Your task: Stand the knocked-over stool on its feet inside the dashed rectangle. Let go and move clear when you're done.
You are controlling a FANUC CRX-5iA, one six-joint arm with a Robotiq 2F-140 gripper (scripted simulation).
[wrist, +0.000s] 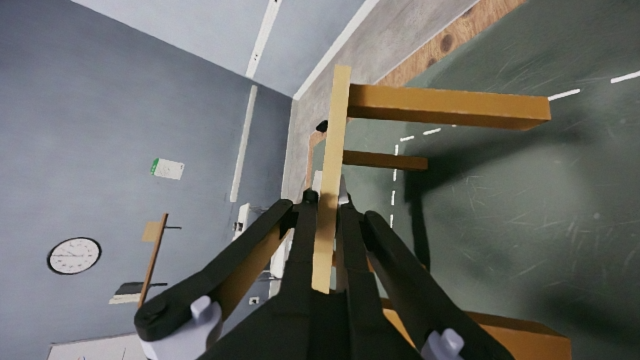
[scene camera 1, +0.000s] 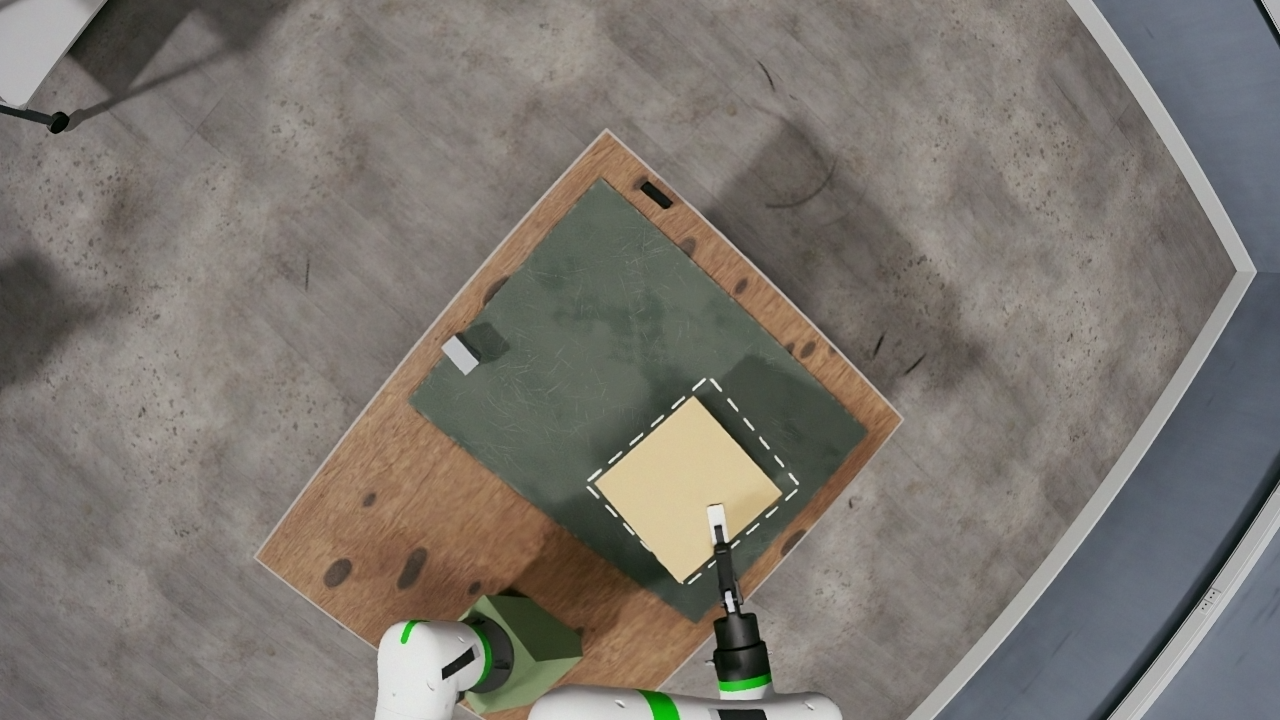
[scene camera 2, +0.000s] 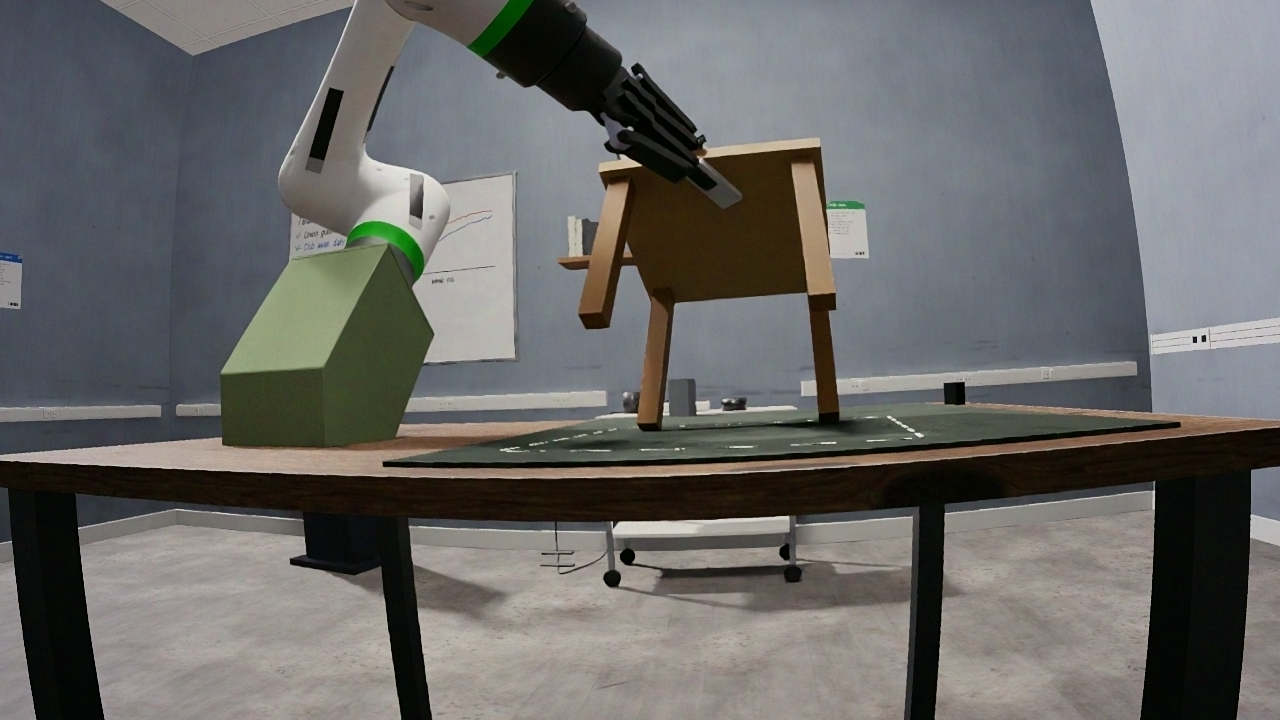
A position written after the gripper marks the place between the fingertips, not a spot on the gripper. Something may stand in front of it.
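Grey block (scene camera 2: 681,392) (scene camera 1: 459,351). Wooden stool (scene camera 2: 686,248) (wrist: 464,108) (scene camera 1: 662,488). The gripper (scene camera 2: 733,194) (wrist: 327,183) (scene camera 1: 715,506).
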